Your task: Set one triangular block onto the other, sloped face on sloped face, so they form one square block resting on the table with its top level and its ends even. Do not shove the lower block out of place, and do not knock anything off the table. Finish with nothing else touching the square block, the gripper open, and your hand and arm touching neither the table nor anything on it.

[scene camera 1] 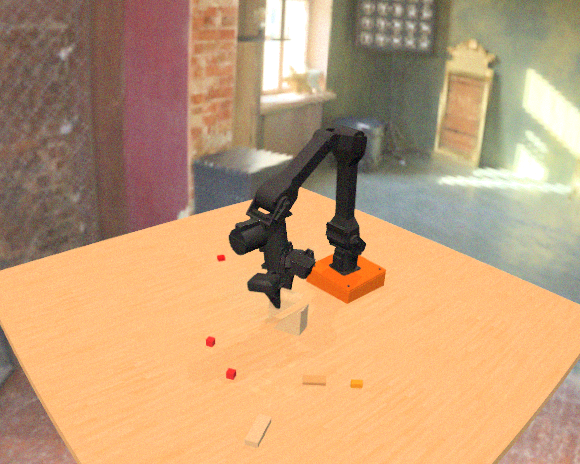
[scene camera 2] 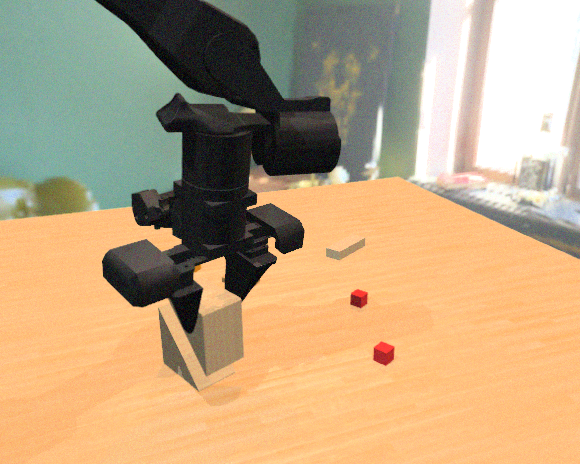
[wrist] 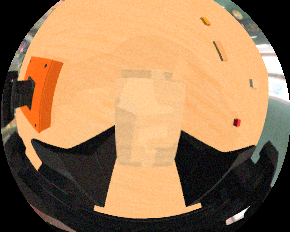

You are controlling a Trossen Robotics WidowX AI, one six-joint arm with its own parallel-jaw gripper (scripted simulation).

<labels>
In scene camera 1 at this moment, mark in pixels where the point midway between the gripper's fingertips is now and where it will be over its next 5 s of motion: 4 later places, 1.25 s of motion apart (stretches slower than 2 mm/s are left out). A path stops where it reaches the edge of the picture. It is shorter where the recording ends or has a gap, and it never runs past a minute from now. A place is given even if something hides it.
My gripper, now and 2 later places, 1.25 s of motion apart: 282, 303; 285, 311; 281, 280
</labels>
